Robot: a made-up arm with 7 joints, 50 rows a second.
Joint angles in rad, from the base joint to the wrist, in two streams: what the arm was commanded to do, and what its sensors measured. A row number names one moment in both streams.
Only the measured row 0 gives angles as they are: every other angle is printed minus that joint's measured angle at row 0.
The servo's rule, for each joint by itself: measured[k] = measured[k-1] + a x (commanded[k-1-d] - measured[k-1]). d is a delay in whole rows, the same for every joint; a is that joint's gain. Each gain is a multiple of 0.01, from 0.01 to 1. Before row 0 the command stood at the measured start. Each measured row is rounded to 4 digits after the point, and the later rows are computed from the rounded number. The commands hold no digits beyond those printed.
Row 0, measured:
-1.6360, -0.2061, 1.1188, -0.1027, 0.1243, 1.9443, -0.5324
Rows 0 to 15, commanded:
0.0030, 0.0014, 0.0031, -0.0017, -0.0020, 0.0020, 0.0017
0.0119, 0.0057, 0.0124, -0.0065, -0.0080, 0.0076, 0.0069
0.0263, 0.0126, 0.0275, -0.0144, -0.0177, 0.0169, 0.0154
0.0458, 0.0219, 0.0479, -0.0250, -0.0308, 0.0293, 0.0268
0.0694, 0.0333, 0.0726, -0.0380, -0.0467, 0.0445, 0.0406
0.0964, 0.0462, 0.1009, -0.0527, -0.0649, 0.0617, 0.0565
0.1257, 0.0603, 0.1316, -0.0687, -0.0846, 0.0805, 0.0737
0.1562, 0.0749, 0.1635, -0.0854, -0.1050, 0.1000, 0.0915
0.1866, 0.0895, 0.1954, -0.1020, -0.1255, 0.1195, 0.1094
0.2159, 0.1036, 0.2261, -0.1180, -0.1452, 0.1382, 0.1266
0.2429, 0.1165, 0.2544, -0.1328, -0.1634, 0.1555, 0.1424
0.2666, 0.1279, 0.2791, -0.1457, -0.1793, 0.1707, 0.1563
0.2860, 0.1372, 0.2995, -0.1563, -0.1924, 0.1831, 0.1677
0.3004, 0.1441, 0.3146, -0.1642, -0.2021, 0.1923, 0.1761
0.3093, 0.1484, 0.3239, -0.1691, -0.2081, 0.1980, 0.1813
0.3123, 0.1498, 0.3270, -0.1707, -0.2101, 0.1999, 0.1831
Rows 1 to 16, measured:
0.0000, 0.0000, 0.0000, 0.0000, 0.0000, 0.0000, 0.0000
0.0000, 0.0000, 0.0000, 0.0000, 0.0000, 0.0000, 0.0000
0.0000, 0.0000, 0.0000, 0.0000, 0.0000, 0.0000, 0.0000
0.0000, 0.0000, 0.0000, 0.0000, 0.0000, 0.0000, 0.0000
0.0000, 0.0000, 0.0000, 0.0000, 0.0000, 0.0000, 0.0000
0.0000, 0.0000, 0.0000, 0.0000, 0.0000, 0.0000, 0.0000
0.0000, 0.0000, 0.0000, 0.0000, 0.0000, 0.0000, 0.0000
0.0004, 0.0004, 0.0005, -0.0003, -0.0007, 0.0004, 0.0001
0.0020, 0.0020, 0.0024, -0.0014, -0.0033, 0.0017, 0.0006
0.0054, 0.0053, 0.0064, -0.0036, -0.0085, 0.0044, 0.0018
0.0111, 0.0104, 0.0130, -0.0072, -0.0165, 0.0089, 0.0038
0.0193, 0.0175, 0.0225, -0.0124, -0.0274, 0.0153, 0.0067
0.0301, 0.0264, 0.0350, -0.0193, -0.0409, 0.0237, 0.0107
0.0435, 0.0369, 0.0505, -0.0277, -0.0566, 0.0339, 0.0157
0.0593, 0.0487, 0.0686, -0.0375, -0.0740, 0.0458, 0.0218
0.0771, 0.0613, 0.0889, -0.0485, -0.0925, 0.0591, 0.0288
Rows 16 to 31, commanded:
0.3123, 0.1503, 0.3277, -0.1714, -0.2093, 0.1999, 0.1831
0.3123, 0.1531, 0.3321, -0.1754, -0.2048, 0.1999, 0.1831
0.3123, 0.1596, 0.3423, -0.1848, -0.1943, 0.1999, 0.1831
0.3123, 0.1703, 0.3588, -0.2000, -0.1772, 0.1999, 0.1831
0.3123, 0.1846, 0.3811, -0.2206, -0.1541, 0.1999, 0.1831
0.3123, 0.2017, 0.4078, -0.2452, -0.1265, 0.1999, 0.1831
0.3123, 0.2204, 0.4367, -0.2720, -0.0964, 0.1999, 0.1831
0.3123, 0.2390, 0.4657, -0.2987, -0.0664, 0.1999, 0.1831
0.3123, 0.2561, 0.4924, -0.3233, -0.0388, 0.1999, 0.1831
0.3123, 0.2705, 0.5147, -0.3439, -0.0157, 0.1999, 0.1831
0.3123, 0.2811, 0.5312, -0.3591, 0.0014, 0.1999, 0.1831
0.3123, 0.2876, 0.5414, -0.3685, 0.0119, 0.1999, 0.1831
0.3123, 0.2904, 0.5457, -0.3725, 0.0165, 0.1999, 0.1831
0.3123, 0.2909, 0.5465, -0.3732, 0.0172, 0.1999, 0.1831
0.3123, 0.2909, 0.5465, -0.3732, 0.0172, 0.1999, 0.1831
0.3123, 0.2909, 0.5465, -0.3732, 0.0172, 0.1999, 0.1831
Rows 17 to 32, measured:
0.0965, 0.0744, 0.1109, -0.0603, -0.1115, 0.0733, 0.0366
0.1170, 0.0875, 0.1339, -0.0726, -0.1302, 0.0881, 0.0451
0.1379, 0.1000, 0.1571, -0.0850, -0.1479, 0.1030, 0.0540
0.1586, 0.1115, 0.1799, -0.0971, -0.1639, 0.1174, 0.0631
0.1785, 0.1216, 0.2015, -0.1085, -0.1777, 0.1309, 0.0721
0.1968, 0.1299, 0.2211, -0.1188, -0.1886, 0.1430, 0.0808
0.2130, 0.1361, 0.2380, -0.1276, -0.1963, 0.1532, 0.0890
0.2269, 0.1405, 0.2524, -0.1350, -0.2010, 0.1616, 0.0965
0.2389, 0.1444, 0.2652, -0.1419, -0.2024, 0.1685, 0.1034
0.2492, 0.1491, 0.2775, -0.1492, -0.1995, 0.1742, 0.1098
0.2580, 0.1557, 0.2905, -0.1578, -0.1915, 0.1788, 0.1157
0.2656, 0.1647, 0.3050, -0.1685, -0.1780, 0.1826, 0.1211
0.2721, 0.1762, 0.3214, -0.1815, -0.1595, 0.1857, 0.1261
0.2777, 0.1899, 0.3398, -0.1969, -0.1368, 0.1883, 0.1307
0.2825, 0.2051, 0.3599, -0.2142, -0.1115, 0.1904, 0.1349
0.2867, 0.2209, 0.3811, -0.2327, -0.0853, 0.1921, 0.1388

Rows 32 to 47, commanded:
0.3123, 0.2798, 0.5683, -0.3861, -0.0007, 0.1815, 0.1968
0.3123, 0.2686, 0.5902, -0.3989, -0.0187, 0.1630, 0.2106
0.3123, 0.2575, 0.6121, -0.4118, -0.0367, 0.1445, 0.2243
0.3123, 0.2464, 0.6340, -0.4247, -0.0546, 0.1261, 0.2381
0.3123, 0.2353, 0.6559, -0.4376, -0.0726, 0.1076, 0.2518
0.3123, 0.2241, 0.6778, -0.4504, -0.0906, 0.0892, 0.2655
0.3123, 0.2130, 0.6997, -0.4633, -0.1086, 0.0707, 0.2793
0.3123, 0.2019, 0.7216, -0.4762, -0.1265, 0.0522, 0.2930
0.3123, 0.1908, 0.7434, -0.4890, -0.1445, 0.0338, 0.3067
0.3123, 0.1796, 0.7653, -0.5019, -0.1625, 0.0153, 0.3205
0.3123, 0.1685, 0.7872, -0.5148, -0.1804, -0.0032, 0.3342
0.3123, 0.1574, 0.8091, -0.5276, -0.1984, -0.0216, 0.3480
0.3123, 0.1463, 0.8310, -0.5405, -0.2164, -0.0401, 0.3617
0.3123, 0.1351, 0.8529, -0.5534, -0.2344, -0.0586, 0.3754
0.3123, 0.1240, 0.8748, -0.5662, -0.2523, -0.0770, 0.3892
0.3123, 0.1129, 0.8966, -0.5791, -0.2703, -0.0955, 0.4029
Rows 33 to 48, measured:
0.2903, 0.2363, 0.4025, -0.2516, -0.0602, 0.1935, 0.1423
0.2934, 0.2502, 0.4231, -0.2699, -0.0380, 0.1947, 0.1456
0.2960, 0.2618, 0.4420, -0.2867, -0.0200, 0.1956, 0.1486
0.2983, 0.2707, 0.4586, -0.3013, -0.0069, 0.1964, 0.1514
0.3003, 0.2770, 0.4727, -0.3135, 0.0018, 0.1970, 0.1539
0.3020, 0.2813, 0.4845, -0.3236, 0.0073, 0.1975, 0.1562
0.3034, 0.2843, 0.4944, -0.3320, 0.0109, 0.1979, 0.1584
0.3046, 0.2829, 0.5062, -0.3412, 0.0067, 0.1949, 0.1615
0.3057, 0.2785, 0.5196, -0.3510, -0.0024, 0.1892, 0.1654
0.3066, 0.2720, 0.5344, -0.3613, -0.0147, 0.1812, 0.1701
0.3074, 0.2641, 0.5503, -0.3721, -0.0291, 0.1713, 0.1755
0.3081, 0.2552, 0.5672, -0.3832, -0.0448, 0.1598, 0.1816
0.3087, 0.2456, 0.5849, -0.3946, -0.0613, 0.1471, 0.1883
0.3092, 0.2355, 0.6033, -0.4063, -0.0783, 0.1333, 0.1956
0.3096, 0.2251, 0.6222, -0.4182, -0.0957, 0.1187, 0.2034
0.3100, 0.2145, 0.6416, -0.4302, -0.1133, 0.1034, 0.2117

